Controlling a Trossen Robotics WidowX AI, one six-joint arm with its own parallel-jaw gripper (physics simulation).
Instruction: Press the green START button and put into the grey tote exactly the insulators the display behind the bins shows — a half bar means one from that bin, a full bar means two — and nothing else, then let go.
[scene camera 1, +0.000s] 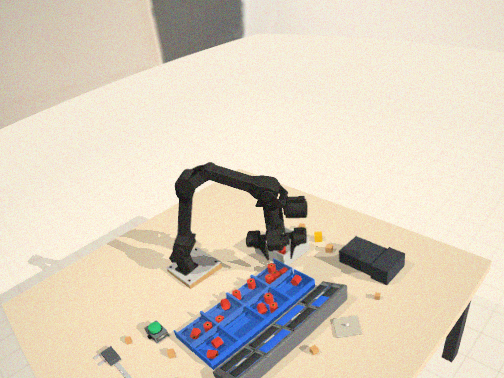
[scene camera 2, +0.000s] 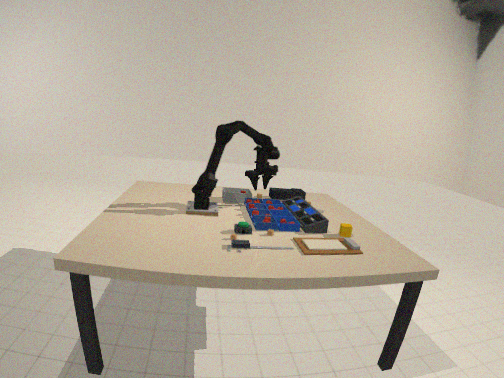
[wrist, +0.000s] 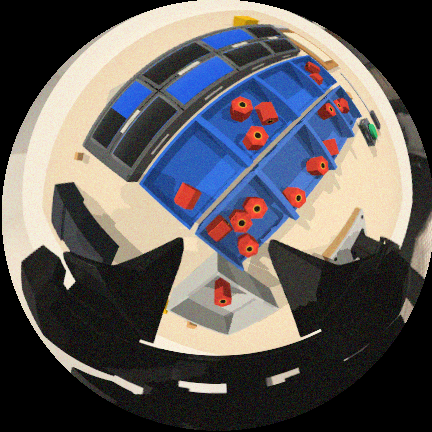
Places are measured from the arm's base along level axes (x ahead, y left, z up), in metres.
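Pixels of known places: gripper, fingertip midpoint: (scene camera 1: 279, 259) (scene camera 2: 260, 189) (wrist: 226, 244); arm's base, origin of the base link: (scene camera 1: 186, 267) (scene camera 2: 200, 207) (wrist: 357, 244).
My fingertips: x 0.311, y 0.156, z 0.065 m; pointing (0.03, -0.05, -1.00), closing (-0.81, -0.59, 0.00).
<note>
For each thing: its top centre in the pictures, then the offset to it from my fingertips. "spot": a spot on its surface instead.
- grey tote, middle of its top: (wrist: 223, 313) (scene camera 1: 280, 238) (scene camera 2: 237, 190) dx -0.097, dy +0.119, dz -0.034 m
- red insulator, middle of its top: (wrist: 222, 301) (scene camera 1: 281, 245) (scene camera 2: 243, 191) dx -0.069, dy +0.088, dz -0.031 m
- half bar, middle of its top: (wrist: 111, 108) (scene camera 1: 326, 293) dx +0.204, dy -0.037, dz -0.025 m
- green button, middle of its top: (scene camera 1: 153, 325) (wrist: 374, 130) (scene camera 2: 243, 222) dx -0.162, dy -0.420, dz -0.047 m
- black two-part box, middle of its top: (wrist: 68, 236) (scene camera 1: 371, 252) (scene camera 2: 287, 189) dx +0.221, dy +0.207, dz -0.032 m
- yellow block, middle of its top: (scene camera 2: 346, 225) dx +0.275, dy -0.456, dz -0.042 m
- wooden frame, surface spot: (scene camera 2: 302, 250) spot: dx +0.013, dy -0.623, dz -0.084 m
- grey plate, middle of its top: (wrist: 118, 94) (scene camera 1: 347, 325) dx +0.299, dy -0.069, dz -0.082 m
My open, empty gripper (scene camera 1: 278, 257) (scene camera 2: 260, 188) (wrist: 226, 241) hangs fingers down above the near end of the blue bins (scene camera 1: 242, 327) (wrist: 215, 175), beside the grey tote (scene camera 1: 300, 252) (scene camera 2: 230, 195) (wrist: 200, 317). One red insulator (scene camera 1: 283, 249) (scene camera 2: 243, 191) (wrist: 222, 292) lies in the tote. Other red insulators lie in the bins. The display (scene camera 1: 300, 332) (wrist: 127, 170) shows, in the wrist view, a half bar (wrist: 132, 99) far left, a full bar (wrist: 200, 80) in the near row's second panel and a full bar (wrist: 227, 38) in the far row's third. The green button (scene camera 1: 155, 327) (scene camera 2: 243, 225) (wrist: 372, 131) stands past the bins' other end.
A black two-part box (scene camera 1: 370, 260) (scene camera 2: 287, 193) (wrist: 82, 225) stands beyond the tote. A yellow block (scene camera 2: 345, 230) (wrist: 245, 21) and a wooden frame (scene camera 2: 302, 250) lie past the display. Small wooden cubes (scene camera 1: 314, 349) and a grey plate (scene camera 1: 346, 327) lie around.
</note>
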